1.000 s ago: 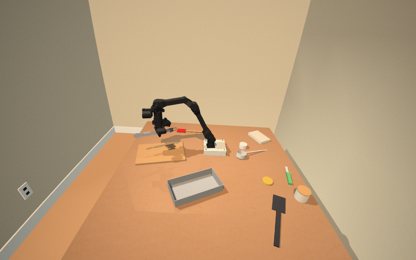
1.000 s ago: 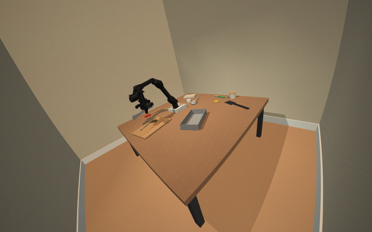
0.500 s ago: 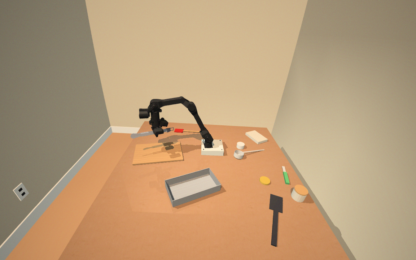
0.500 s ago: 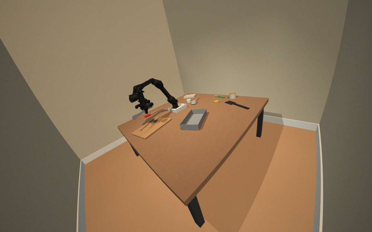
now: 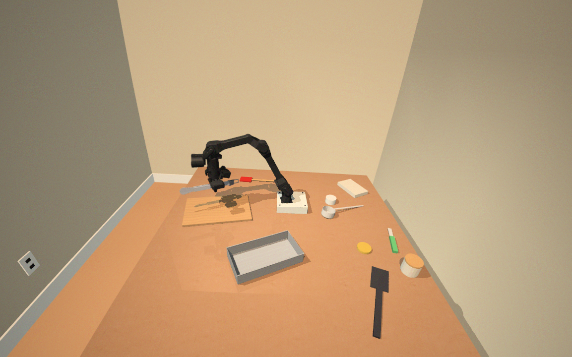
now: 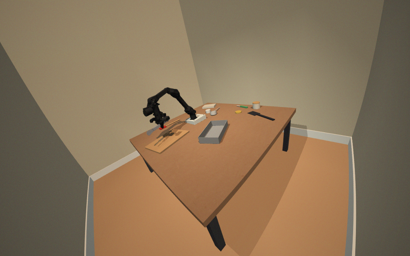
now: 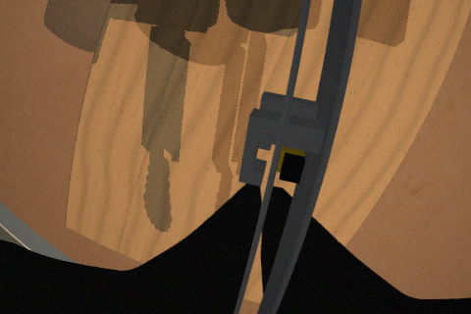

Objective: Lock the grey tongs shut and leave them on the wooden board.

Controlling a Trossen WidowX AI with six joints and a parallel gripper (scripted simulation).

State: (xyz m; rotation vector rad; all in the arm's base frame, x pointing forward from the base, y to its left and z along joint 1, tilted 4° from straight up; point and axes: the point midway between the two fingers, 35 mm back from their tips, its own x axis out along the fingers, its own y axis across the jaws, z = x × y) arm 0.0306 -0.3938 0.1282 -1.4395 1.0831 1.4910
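My gripper tip is now 12 cm above the wooden board. From my gripper tip the other things lie so: yellow disc: 73 cm to the left, 35 cm ahead, 12 cm below; then grey roasting tin: 37 cm ahead, 24 cm to the left, 10 cm below; then red-handled spatula: 33 cm behind, 23 cm to the left, 12 cm below.
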